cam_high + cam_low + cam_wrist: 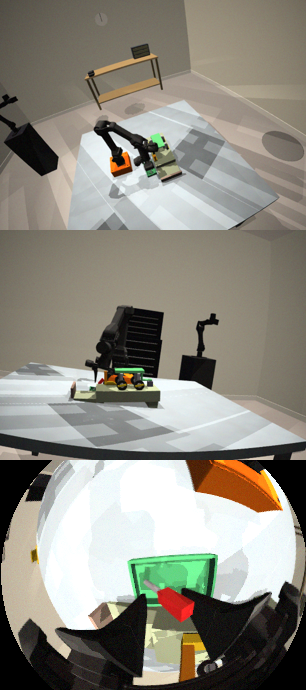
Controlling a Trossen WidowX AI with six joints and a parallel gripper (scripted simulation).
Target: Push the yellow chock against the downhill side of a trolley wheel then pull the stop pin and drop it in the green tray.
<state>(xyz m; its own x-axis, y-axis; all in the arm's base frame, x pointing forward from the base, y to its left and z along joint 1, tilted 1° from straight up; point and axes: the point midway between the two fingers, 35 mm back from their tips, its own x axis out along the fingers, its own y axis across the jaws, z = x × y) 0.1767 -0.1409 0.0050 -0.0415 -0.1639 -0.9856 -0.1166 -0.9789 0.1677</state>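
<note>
Now: the red-headed stop pin right at my gripper tip. Round my gripper tip: brown end stop 14 cm to the right, 10 cm ahead, 2 cm below; yellow chock 7 cm ahead, 4 cm to the left, 4 cm above; green tray 5 cm below, 1 cm to the left.
</note>
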